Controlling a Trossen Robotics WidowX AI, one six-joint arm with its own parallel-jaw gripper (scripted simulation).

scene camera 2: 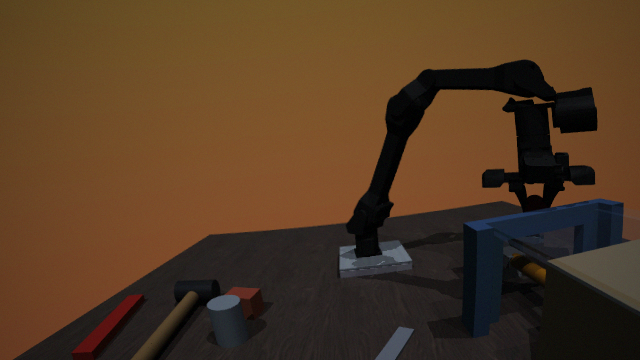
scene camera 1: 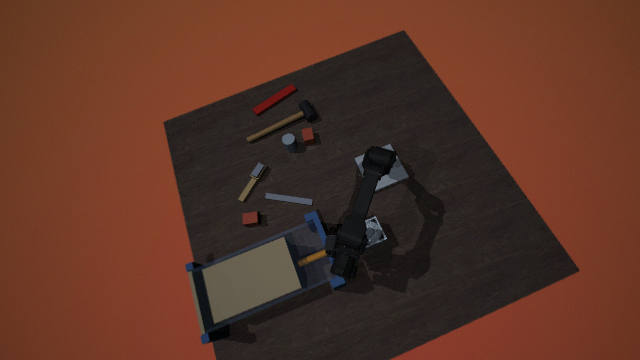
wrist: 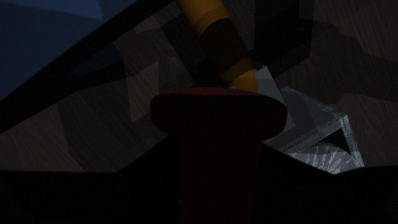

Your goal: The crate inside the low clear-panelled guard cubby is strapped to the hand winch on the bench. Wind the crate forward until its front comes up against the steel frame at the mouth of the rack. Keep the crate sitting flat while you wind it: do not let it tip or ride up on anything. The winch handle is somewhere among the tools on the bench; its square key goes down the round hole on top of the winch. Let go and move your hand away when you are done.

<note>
In view: my gripper [scene camera 2: 535,226] and a grey winch [wrist: 322,137].
My gripper also shows in the wrist view [wrist: 205,140].
</note>
